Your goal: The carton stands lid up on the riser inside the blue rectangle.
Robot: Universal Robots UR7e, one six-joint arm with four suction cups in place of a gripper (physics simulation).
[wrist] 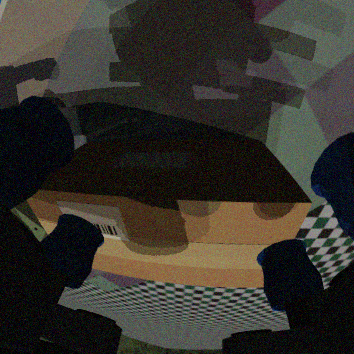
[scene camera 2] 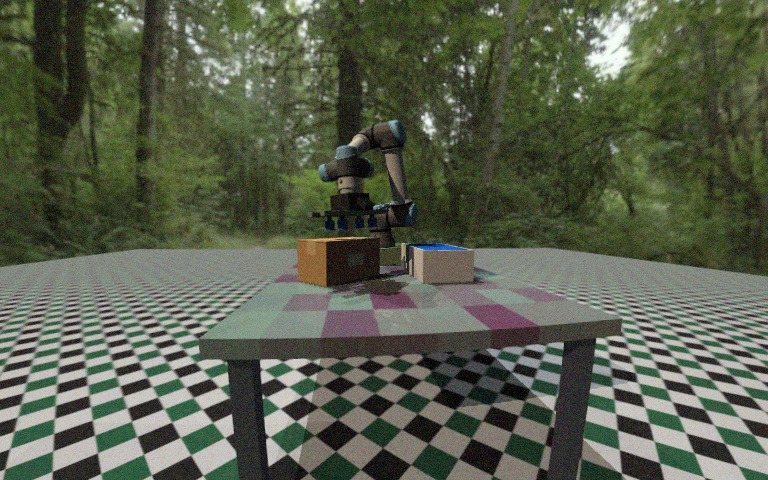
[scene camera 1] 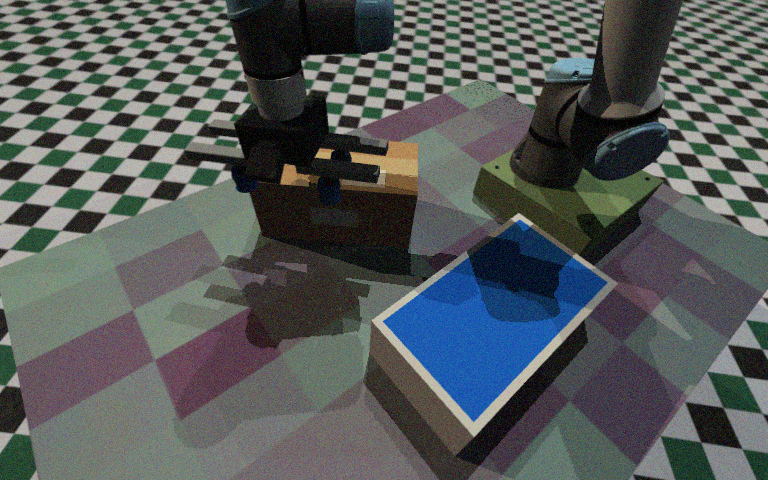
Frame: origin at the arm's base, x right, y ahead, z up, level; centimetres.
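Where they show: hand, tool point: (wrist: 186, 211) (scene camera 2: 352, 228) (scene camera 1: 295, 178); arm's base, link origin: (scene camera 2: 381, 246) (scene camera 1: 543, 167).
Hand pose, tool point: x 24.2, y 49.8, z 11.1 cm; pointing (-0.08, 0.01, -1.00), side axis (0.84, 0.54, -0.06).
Things, the pixels of their centre, and the offset from my tool point.
- brown carton, body centre: (wrist: 159, 206) (scene camera 1: 339, 190) (scene camera 2: 341, 258) dx +2.6, dy -11.5, dz -12.0 cm
- beige riser, body centre: (scene camera 1: 490, 318) (scene camera 2: 433, 260) dx -36.6, dy -10.0, dz -13.7 cm
- blue rectangle, body centre: (scene camera 1: 501, 300) (scene camera 2: 433, 246) dx -36.6, dy -10.0, dz -7.7 cm
The brown carton (scene camera 1: 339, 219) (scene camera 2: 344, 263) (wrist: 227, 220) stands upright on the table, left of the riser in scene camera 1. Its top bears a pale tape strip and a barcode label; a grey label is on its dark side. The beige riser (scene camera 1: 413, 390) (scene camera 2: 444, 267) (wrist: 40, 30) has a blue rectangle (scene camera 1: 453, 350) (scene camera 2: 438, 247) with a whitish border on top. No carton stands on it. My suction gripper (scene camera 1: 291, 172) (scene camera 2: 350, 223) (wrist: 185, 215) is open, with its cups a little above the carton top and apart from it. The gripper partly hides the carton top in scene camera 1.
The green base block (scene camera 1: 611, 195) with the arm's foot stands behind the riser in scene camera 1. The patchwork table (scene camera 1: 73, 390) (scene camera 2: 294, 345) has its edge behind the carton. The gripper and arm cast shadows on the table and riser.
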